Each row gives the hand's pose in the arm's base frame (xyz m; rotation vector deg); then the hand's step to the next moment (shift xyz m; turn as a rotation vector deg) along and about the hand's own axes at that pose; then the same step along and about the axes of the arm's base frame.
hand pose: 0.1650 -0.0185 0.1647 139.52 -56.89 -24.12
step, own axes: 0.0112 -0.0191 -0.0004 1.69 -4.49 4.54
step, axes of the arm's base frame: 0.0188 0.0040 -0.0110 1.71 0.19 -6.38
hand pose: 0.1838 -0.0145 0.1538 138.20 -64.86 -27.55
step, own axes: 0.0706 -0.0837 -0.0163 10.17 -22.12 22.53
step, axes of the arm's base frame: 0.1038 -0.0036 -0.0383 9.47 -0.54 -31.79
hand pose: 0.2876 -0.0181 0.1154 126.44 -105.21 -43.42
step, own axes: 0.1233 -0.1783 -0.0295 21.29 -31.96 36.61
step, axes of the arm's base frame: 0.1829 -0.0831 -0.0867 12.46 -6.33 -51.18
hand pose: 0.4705 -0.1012 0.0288 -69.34 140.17 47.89
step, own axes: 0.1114 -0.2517 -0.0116 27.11 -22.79 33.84
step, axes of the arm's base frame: 0.1324 -0.1979 -0.1385 1.64 -7.29 -48.41
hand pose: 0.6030 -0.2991 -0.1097 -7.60 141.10 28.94
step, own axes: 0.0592 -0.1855 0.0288 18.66 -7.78 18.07
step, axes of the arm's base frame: 0.0072 -0.1585 -0.1165 -3.42 0.25 -26.90
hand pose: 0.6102 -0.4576 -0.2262 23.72 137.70 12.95
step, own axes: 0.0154 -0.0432 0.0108 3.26 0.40 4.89
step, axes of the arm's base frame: -0.0141 -0.0344 -0.0290 0.95 1.78 -5.54
